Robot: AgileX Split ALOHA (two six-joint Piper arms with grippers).
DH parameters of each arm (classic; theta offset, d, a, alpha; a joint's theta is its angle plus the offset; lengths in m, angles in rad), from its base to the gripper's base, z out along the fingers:
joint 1: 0 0.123 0 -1.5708
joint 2: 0.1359 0 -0.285 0
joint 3: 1.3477 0 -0.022 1.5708
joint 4: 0 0.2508 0 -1.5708
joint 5: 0 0 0.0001 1.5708
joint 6: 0 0.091 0 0
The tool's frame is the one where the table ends.
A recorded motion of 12 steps. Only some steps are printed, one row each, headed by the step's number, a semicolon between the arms.
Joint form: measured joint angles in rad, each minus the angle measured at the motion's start. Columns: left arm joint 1, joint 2, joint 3, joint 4, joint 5, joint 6; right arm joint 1, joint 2, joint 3, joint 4, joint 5, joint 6.
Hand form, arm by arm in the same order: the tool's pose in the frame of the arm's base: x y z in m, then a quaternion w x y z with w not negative. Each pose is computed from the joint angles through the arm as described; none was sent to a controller.
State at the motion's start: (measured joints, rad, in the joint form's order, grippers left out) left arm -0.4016 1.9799 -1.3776 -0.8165 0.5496 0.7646; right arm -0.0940 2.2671 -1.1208 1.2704 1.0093 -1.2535
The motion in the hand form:
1: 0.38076 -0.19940 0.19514 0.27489 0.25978 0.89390 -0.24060; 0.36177 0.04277 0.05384 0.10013 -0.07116 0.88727 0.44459
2: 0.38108 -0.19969 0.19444 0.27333 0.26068 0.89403 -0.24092; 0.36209 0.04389 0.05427 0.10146 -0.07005 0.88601 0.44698
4: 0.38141 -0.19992 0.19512 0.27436 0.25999 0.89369 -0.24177; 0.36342 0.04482 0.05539 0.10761 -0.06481 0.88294 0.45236
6: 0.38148 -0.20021 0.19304 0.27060 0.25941 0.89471 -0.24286; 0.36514 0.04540 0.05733 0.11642 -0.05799 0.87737 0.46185
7: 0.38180 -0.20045 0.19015 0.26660 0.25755 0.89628 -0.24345; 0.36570 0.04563 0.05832 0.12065 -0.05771 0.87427 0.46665
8: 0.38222 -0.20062 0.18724 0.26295 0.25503 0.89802 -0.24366; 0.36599 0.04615 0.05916 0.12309 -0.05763 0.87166 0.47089
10: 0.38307 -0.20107 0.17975 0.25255 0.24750 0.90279 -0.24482; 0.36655 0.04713 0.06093 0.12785 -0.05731 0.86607 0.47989
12: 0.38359 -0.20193 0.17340 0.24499 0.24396 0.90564 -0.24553; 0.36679 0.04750 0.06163 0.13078 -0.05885 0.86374 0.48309
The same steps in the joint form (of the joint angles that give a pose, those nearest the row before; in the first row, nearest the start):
1: 0.0008 0.0024 -0.0022 0.0000 0.0064 0.0000; 0.0078 0.0000 0.0000 0.0042 0.0009 -0.0035
2: 0.0009 0.0055 -0.0046 0.0010 0.0095 0.0000; 0.0102 0.0000 0.0000 0.0123 0.0033 -0.0053
4: 0.0008 0.0054 -0.0067 -0.0012 0.0095 0.0000; 0.0111 0.0000 0.0000 0.0358 0.0075 -0.0127
6: 0.0008 0.0103 -0.0070 -0.0025 0.0131 -0.0011; 0.0099 0.0000 0.0000 0.0685 0.0194 -0.0250
7: 0.0008 0.0171 -0.0070 -0.0033 0.0144 -0.0042; 0.0090 0.0000 0.0000 0.0813 0.0275 -0.0347
8: 0.0008 0.0238 -0.0070 -0.0033 0.0142 -0.0088; 0.0091 0.0000 0.0000 0.0906 0.0352 -0.0407
10: 0.0008 0.0412 -0.0070 -0.0033 0.0156 -0.0237; 0.0091 0.0000 0.0000 0.1090 0.0518 -0.0523
12: -0.0003 0.0561 -0.0070 -0.0063 0.0155 -0.0281; 0.0091 0.0000 0.0000 0.1164 0.0582 -0.0607

